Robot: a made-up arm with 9 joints. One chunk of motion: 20 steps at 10 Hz.
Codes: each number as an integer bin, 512 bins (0 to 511) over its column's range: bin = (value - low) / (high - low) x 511, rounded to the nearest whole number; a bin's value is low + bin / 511 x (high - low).
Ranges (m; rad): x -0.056..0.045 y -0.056..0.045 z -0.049..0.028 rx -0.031..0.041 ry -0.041..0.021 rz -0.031..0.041
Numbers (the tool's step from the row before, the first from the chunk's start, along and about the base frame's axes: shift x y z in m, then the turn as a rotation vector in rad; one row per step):
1: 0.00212 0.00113 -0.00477 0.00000 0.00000 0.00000
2: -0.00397 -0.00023 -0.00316 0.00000 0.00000 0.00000
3: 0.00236 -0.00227 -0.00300 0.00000 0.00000 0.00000
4: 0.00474 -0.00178 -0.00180 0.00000 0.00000 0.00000
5: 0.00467 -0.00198 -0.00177 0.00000 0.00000 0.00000
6: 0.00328 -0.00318 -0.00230 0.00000 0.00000 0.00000
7: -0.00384 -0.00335 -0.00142 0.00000 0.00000 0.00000
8: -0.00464 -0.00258 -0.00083 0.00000 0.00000 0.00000
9: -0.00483 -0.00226 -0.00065 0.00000 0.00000 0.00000
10: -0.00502 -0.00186 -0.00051 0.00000 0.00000 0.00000
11: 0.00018 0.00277 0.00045 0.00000 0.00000 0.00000
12: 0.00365 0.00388 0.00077 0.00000 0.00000 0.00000
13: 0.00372 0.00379 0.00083 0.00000 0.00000 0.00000
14: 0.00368 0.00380 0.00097 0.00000 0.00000 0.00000
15: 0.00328 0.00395 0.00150 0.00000 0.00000 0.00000
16: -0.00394 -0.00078 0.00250 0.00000 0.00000 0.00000
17: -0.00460 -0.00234 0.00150 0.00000 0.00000 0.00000
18: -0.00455 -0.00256 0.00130 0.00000 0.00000 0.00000
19: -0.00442 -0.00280 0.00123 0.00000 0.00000 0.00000
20: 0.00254 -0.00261 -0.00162 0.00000 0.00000 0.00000
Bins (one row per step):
1: 294 289 294 220 338 220
2: 263 282 304 220 338 220
3: 295 272 305 220 338 220
4: 307 274 313 220 338 220
5: 307 273 313 220 338 220
6: 300 267 310 220 338 220
7: 264 266 316 220 338 220
8: 260 270 320 220 338 220
9: 259 272 321 220 338 220
10: 258 274 322 220 338 220
11: 284 297 328 220 338 220
12: 302 303 330 220 338 220
13: 302 303 331 220 338 220
14: 302 303 332 220 338 220
15: 300 303 335 220 338 220
16: 263 279 342 220 338 220
17: 260 271 335 220 338 220
18: 260 270 334 220 338 220
19: 261 269 333 220 338 220
20: 296 270 314 220 338 220

